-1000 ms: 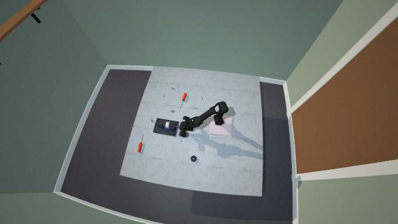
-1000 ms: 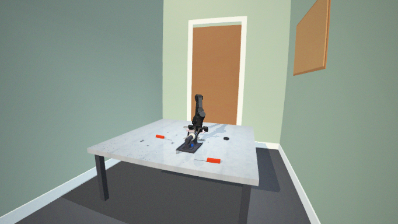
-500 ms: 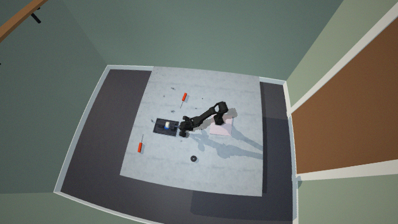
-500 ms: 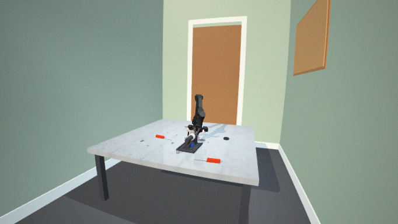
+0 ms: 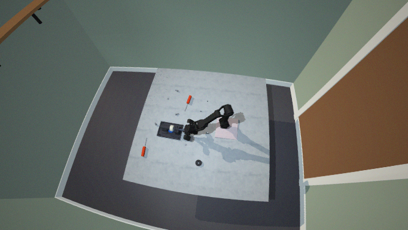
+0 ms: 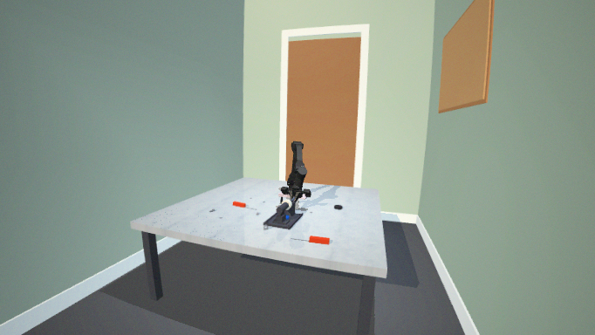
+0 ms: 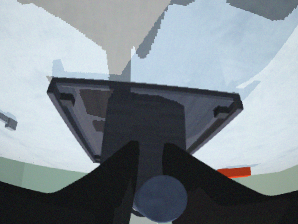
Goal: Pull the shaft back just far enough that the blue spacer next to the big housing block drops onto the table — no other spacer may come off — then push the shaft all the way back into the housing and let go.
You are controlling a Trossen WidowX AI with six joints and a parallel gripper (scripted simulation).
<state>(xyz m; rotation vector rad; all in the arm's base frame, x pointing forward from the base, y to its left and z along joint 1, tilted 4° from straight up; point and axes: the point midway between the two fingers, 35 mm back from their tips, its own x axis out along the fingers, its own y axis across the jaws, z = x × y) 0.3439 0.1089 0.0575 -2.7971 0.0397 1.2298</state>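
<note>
My gripper tip is 140 mm short of the baseplate, 10 mm to the left of it and 10 mm above it.
</note>
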